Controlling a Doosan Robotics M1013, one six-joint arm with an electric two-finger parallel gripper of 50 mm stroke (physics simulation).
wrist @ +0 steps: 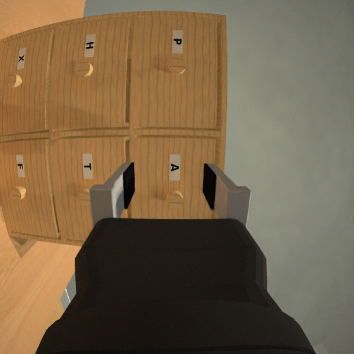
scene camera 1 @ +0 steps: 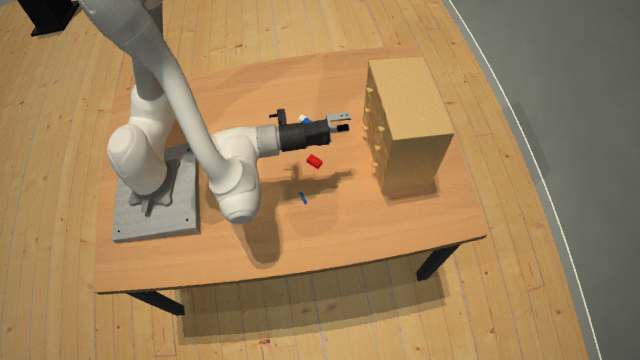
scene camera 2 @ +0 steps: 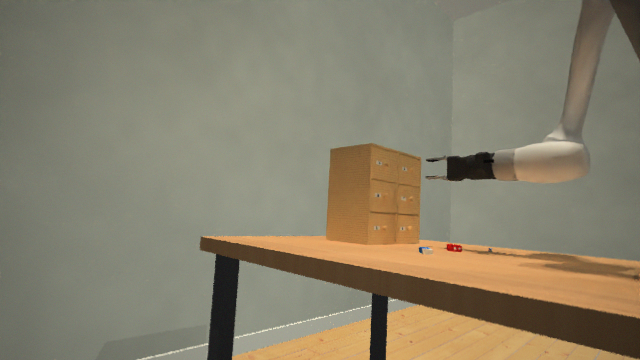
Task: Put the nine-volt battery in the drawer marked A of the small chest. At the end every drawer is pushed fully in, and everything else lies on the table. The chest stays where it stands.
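Frame: origin at the arm's base, x back, y left, z down, level; metres.
Where they show: gripper, between the fingertips: (scene camera 1: 349,121) (scene camera 2: 427,169); arm's base, origin of its link: (scene camera 1: 154,183).
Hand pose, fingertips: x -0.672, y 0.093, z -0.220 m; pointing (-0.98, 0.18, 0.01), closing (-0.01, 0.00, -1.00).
Things, the pixels of their top centre, and the offset from my fingertips. Level surfaces: height alone.
- small wooden chest, centre of its top: (scene camera 1: 410,94) (scene camera 2: 377,153) dy +0.059, dx -0.175, dz -0.064 m
- Drawer A, centre of its top: (scene camera 2: 391,159) dy -0.014, dx -0.176, dz -0.053 m
- red nine-volt battery, centre of its top: (scene camera 2: 454,244) (scene camera 1: 313,159) dy +0.007, dx +0.109, dz +0.232 m
- white eraser, centre of its top: (scene camera 2: 425,248) (scene camera 1: 306,120) dy +0.171, dx +0.140, dz +0.237 m
- table, height of its surface: dz +0.250 m
- thin blue cylinder, centre of its top: (scene camera 1: 302,196) (scene camera 2: 489,248) dy -0.125, dx +0.141, dz +0.239 m
The small wooden chest (scene camera 1: 412,100) (scene camera 2: 348,195) (wrist: 132,75) stands upright on the table; its drawers look shut. Drawer A (scene camera 2: 413,177) (wrist: 152,155) is in the top row, beside drawer P. Its round knob (wrist: 174,197) shows between the fingers in the wrist view. My gripper (scene camera 1: 346,122) (scene camera 2: 429,169) (wrist: 168,177) is open and empty, held level at the top row's height, its fingertips a short way in front of the chest. The red nine-volt battery (scene camera 1: 314,161) (scene camera 2: 454,247) lies on the table below and beside the gripper, apart from the chest.
A blue and white eraser (scene camera 1: 305,120) (scene camera 2: 425,250) lies on the table (scene camera 1: 350,230) (scene camera 2: 280,250), partly hidden by the gripper in scene camera 1. A thin blue cylinder (scene camera 1: 303,197) (scene camera 2: 490,249) lies on the battery's other side. Drawer P (wrist: 155,100) adjoins drawer A.
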